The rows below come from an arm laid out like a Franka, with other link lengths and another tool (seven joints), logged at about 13 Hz.
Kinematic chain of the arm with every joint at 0, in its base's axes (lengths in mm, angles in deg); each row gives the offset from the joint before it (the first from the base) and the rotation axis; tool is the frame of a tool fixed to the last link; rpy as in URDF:
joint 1: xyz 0 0 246.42 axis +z
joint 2: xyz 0 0 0 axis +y
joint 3: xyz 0 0 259.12 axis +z
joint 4: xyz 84.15 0 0 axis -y
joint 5: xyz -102.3 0 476.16 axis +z
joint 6: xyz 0 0 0 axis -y
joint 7: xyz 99.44 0 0 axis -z
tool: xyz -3 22 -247.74 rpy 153.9 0 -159.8
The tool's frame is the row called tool.
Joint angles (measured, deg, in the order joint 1, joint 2, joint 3, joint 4, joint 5, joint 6, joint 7), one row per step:
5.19 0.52 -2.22 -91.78 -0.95 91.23 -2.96
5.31 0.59 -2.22 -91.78 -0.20 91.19 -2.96
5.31 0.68 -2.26 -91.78 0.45 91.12 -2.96
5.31 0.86 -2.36 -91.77 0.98 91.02 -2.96
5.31 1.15 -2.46 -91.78 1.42 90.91 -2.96
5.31 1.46 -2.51 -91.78 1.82 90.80 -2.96
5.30 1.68 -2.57 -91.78 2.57 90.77 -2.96
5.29 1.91 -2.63 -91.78 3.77 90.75 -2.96
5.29 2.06 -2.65 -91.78 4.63 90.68 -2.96
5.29 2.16 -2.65 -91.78 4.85 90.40 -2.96
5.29 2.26 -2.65 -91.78 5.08 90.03 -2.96
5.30 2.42 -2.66 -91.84 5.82 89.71 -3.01
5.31 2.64 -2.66 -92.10 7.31 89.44 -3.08
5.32 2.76 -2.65 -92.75 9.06 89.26 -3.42
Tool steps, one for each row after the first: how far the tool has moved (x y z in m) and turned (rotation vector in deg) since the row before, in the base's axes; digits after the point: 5 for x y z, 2 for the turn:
-0.00034 0.00459 -0.00061 0.74 0.15 0.09
-0.00026 0.00232 -0.00089 0.64 0.19 -0.07
-0.00013 0.00114 -0.00189 0.51 0.30 -0.12
-0.00005 0.00076 -0.00339 0.40 0.43 -0.12
-0.00005 0.00117 -0.00352 0.36 0.44 -0.07
0.00012 0.00244 -0.00216 0.72 0.28 -0.11
0.00011 0.00436 -0.00194 1.17 0.31 -0.14
-0.00021 0.00345 -0.00123 0.84 0.26 -0.07
-0.00114 0.00093 -0.00138 0.20 0.39 0.01
-0.00154 0.00097 -0.00148 0.21 0.48 0.02
-0.00153 0.00315 -0.00226 0.71 0.57 0.03
-0.00202 0.00644 -0.00409 1.45 0.81 -0.01
-0.00318 0.00753 -0.00614 1.73 0.98 0.22

